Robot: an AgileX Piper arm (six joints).
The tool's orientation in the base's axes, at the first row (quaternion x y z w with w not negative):
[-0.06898 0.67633 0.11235 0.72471]
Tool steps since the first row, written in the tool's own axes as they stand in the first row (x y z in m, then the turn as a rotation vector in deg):
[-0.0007 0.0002 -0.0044 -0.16 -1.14 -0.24]
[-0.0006 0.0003 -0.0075 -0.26 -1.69 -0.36]
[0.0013 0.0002 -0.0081 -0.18 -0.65 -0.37]
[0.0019 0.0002 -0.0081 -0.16 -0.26 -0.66]
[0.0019 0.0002 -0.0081 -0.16 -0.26 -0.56]
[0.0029 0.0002 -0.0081 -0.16 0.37 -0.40]
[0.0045 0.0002 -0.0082 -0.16 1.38 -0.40]
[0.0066 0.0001 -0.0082 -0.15 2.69 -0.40]
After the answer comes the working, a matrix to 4 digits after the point.
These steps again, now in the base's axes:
[-0.0043 -0.0010 0.0004 0.05 -1.17 0.08]
[-0.0073 -0.0016 0.0000 0.07 -1.74 0.14]
[-0.0078 -0.0018 -0.0019 -0.20 -0.73 0.12]
[-0.0078 -0.0017 -0.0025 -0.58 -0.43 0.10]
[-0.0078 -0.0017 -0.0025 -0.48 -0.40 0.10]
[-0.0077 -0.0016 -0.0035 -0.49 0.25 0.15]
[-0.0077 -0.0016 -0.0051 -0.75 1.22 0.20]
[-0.0075 -0.0015 -0.0072 -1.08 2.49 0.26]

The tool's axes in the first row as the columns of a matrix, in the base's axes (rounded; the answer above uses it unrounded):
[0.0599 -0.2561 0.9648]
[0.0695 0.9652 0.2520]
[-0.9958 0.0520 0.0756]

